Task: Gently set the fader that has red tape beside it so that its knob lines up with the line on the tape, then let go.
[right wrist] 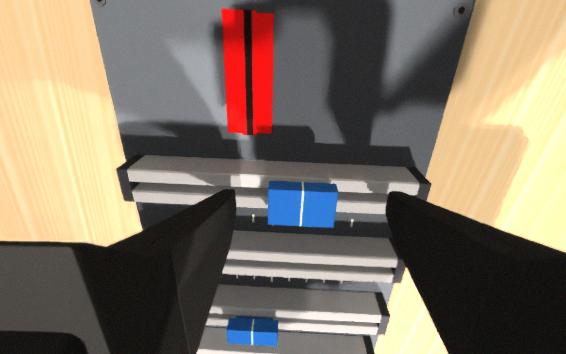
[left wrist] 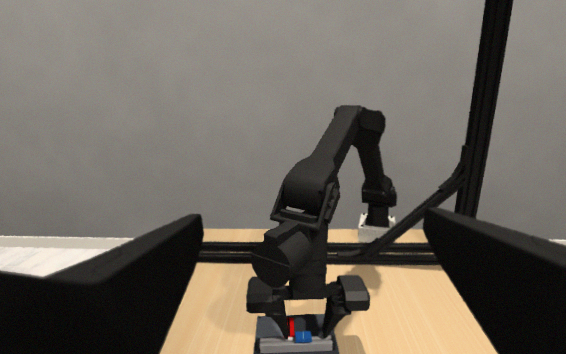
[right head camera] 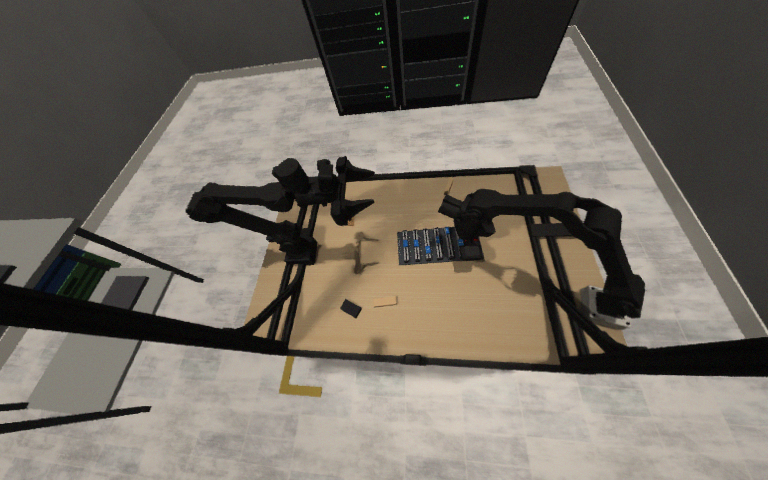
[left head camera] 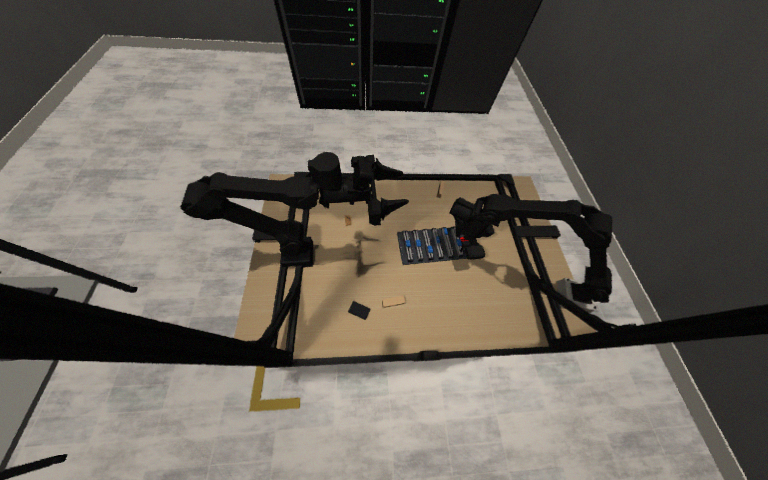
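Pixels of known places: left gripper, fingertip midpoint: [left wrist: 312, 221] [right head camera: 374, 186] [left head camera: 405, 186]; right gripper, fingertip midpoint: [right wrist: 311, 201] [left wrist: 305, 336] [right head camera: 461, 243] [left head camera: 459, 243]; left arm's base, link origin: [right head camera: 298, 248] [left head camera: 295, 249]; right arm's base, link origin: [left wrist: 377, 221] [right head camera: 609, 305] [left head camera: 581, 293].
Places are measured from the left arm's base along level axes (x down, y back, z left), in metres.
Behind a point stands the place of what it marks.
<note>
The red tape [right wrist: 262, 75] @[x 0.043, y -0.655, z 0.011 m] [left wrist: 291, 327] @[x 0.043, y -0.654, z 0.012 m] with its black line lies on the dark fader board [right wrist: 300, 60] @[x 0.044, y -0.662, z -0.003 m] [left head camera: 403, 260] @[x 0.043, y -0.387, z -0.055 m] [right head camera: 403, 260] @[x 0.044, y -0.400, z -0.054 m], beside the end fader. That fader's blue knob [right wrist: 302, 205] @[x 0.017, y -0.613, z -0.008 m] [left wrist: 303, 337] @[x 0.017, y -0.606, z -0.008 m] has a white line; in the right wrist view the white line stands to the right of the tape's black line. My right gripper [right wrist: 311, 201] @[x 0.021, y -0.612, z -0.012 m] [left wrist: 305, 336] @[x 0.021, y -0.612, z -0.012 m] is partly open, one finger on each side of the knob, with a gap on both sides. My left gripper [left head camera: 404, 186] @[x -0.317, y -0.351, z 0.000 m] [right head camera: 373, 185] @[x -0.317, y -0.351, z 0.000 m] is wide open and empty, raised above the table left of the board.
Other faders with blue knobs, one knob [right wrist: 252, 331] @[x 0.017, y -0.536, z 0.011 m] among them, stand along the board. A black block [left head camera: 359, 309] @[x 0.033, y -0.211, z -0.224 m] [right head camera: 351, 308] @[x 0.033, y -0.215, z -0.227 m] and a light wooden block [left head camera: 394, 301] @[x 0.034, y -0.332, z -0.208 m] [right head camera: 385, 301] @[x 0.034, y -0.333, z -0.207 m] lie on the table in front. A thin wooden piece [left head camera: 439, 189] @[x 0.025, y -0.592, z 0.259 m] [right head camera: 448, 186] @[x 0.025, y -0.600, z 0.259 m] is behind the board. Black frame bars edge the table.
</note>
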